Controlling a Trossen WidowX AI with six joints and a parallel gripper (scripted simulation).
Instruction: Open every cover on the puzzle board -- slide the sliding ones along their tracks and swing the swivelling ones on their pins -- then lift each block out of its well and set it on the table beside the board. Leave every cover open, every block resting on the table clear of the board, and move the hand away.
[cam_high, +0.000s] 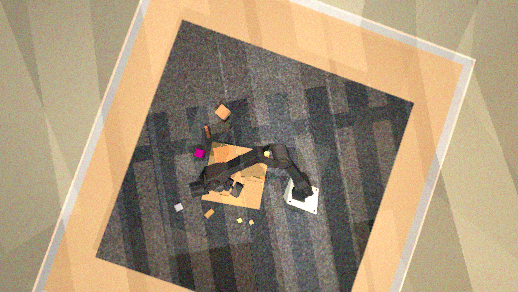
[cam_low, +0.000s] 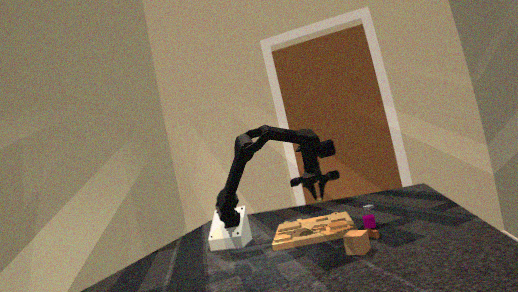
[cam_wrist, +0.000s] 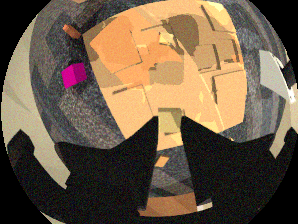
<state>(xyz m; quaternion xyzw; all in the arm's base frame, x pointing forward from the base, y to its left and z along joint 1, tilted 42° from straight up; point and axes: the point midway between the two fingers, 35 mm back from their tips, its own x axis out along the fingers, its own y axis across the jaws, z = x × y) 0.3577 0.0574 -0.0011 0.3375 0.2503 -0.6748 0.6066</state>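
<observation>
My gripper tip is now 4 cm past the tan wooden puzzle board, 4 cm to the left of it and 9 cm above it. From my gripper tip the other things lie so: magenta block: 17 cm ahead, 7 cm to the right, 9 cm below; then orange block: 17 cm ahead, 19 cm to the right, 10 cm below; then grey block: 18 cm ahead, 22 cm to the left, 11 cm below.
</observation>
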